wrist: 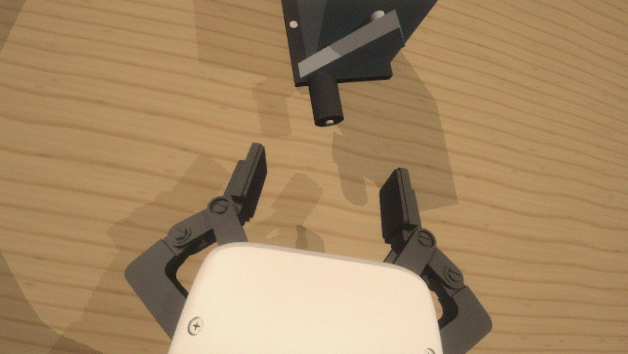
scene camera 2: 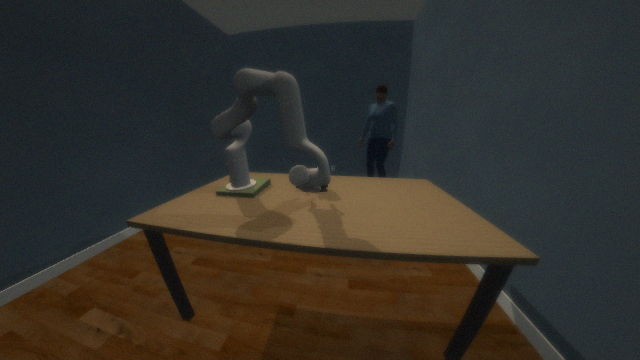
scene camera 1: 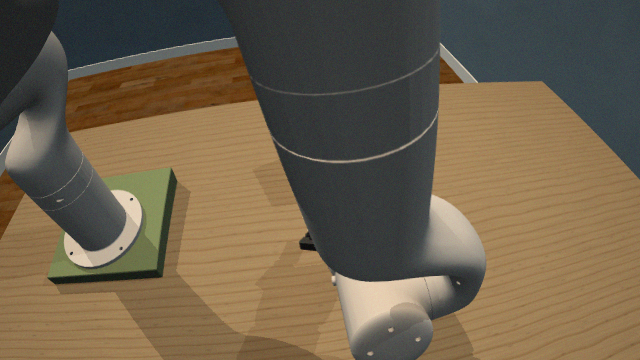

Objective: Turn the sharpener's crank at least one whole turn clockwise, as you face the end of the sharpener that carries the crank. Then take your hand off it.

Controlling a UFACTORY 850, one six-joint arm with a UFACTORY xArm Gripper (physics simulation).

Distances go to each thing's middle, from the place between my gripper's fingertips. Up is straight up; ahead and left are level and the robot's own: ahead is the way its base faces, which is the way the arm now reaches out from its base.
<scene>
Right now the black handle [wrist: 326, 105] is 5 cm to the left of my hand, 1 cm below it and 1 cm behind it.
</scene>
